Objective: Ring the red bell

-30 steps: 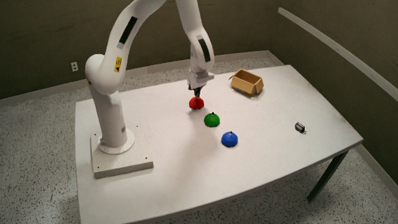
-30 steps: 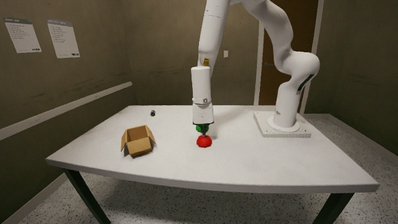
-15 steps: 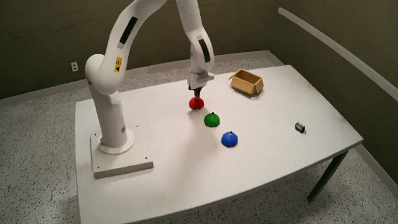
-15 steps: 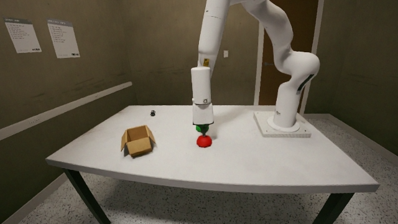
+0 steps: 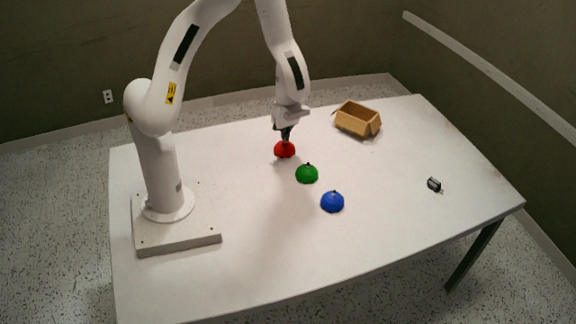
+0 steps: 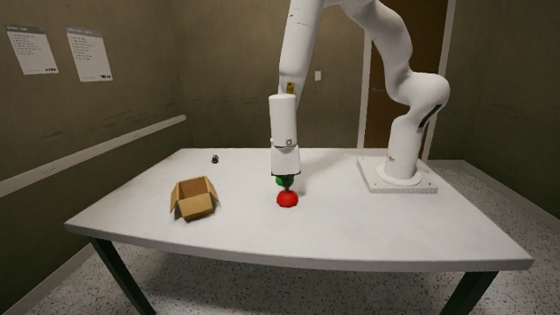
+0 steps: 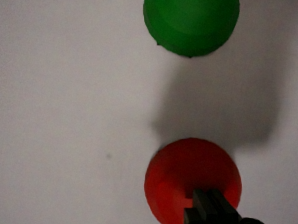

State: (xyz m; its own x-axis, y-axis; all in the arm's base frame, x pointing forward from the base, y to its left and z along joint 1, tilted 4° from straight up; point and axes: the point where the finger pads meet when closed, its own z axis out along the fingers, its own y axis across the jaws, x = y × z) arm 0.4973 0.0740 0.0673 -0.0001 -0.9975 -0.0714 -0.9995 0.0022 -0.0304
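Now: hand 40 mm above the red bell. Also, from my hand: blue bell 310 mm to the right, 40 mm below; then small black object 460 mm to the right, 400 mm ahead, 60 mm below; then green bell 160 mm to the right, 40 mm below.
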